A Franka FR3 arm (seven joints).
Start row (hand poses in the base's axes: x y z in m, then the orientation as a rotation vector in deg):
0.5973, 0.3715, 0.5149, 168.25, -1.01, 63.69
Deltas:
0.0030, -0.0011, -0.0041, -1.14, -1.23, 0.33
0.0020, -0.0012, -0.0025, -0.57, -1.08, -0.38
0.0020, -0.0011, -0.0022, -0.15, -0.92, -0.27
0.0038, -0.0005, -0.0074, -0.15, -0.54, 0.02
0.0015, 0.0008, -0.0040, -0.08, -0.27, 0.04
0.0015, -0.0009, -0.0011, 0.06, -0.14, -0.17
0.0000, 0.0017, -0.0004, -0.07, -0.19, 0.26
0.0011, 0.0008, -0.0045, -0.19, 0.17, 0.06
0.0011, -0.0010, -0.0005, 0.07, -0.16, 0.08
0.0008, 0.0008, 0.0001, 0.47, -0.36, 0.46
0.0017, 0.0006, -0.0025, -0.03, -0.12, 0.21
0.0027, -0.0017, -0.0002, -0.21, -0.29, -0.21
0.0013, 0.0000, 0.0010, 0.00, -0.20, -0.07
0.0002, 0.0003, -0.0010, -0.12, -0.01, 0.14
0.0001, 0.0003, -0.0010, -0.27, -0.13, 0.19
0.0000, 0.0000, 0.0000, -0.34, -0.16, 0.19
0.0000, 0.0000, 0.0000, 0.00, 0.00, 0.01
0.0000, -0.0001, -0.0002, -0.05, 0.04, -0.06
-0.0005, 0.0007, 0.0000, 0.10, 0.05, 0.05
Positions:
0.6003, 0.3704, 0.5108, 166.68, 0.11, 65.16
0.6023, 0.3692, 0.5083, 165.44, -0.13, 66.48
0.6043, 0.3681, 0.5061, 164.68, -0.45, 67.71
0.6081, 0.3676, 0.4987, 164.24, -0.35, 68.44
0.6096, 0.3684, 0.4947, 164.02, -0.25, 68.81
0.6111, 0.3675, 0.4936, 163.93, -0.53, 69.00
0.6111, 0.3692, 0.4932, 163.85, -0.12, 69.29
0.6122, 0.3700, 0.4887, 163.81, 0.09, 68.99
0.6133, 0.3690, 0.4882, 163.80, 0.16, 69.26
0.6141, 0.3698, 0.4883, 164.14, 0.52, 70.02
0.6158, 0.3704, 0.4858, 164.11, 0.84, 70.22
0.6185, 0.3687, 0.4856, 163.68, 0.66, 70.52
0.6198, 0.3687, 0.4866, 163.53, 0.56, 70.79
0.6200, 0.3690, 0.4856, 163.47, 0.83, 70.79
0.6201, 0.3693, 0.4846, 163.23, 1.26, 70.91
0.6201, 0.3693, 0.4846, 162.91, 1.73, 71.05
0.6201, 0.3693, 0.4846, 162.91, 1.74, 71.05
0.6201, 0.3692, 0.4844, 162.87, 1.69, 70.96
0.6196, 0.3699, 0.4844, 163.00, 1.70, 70.94

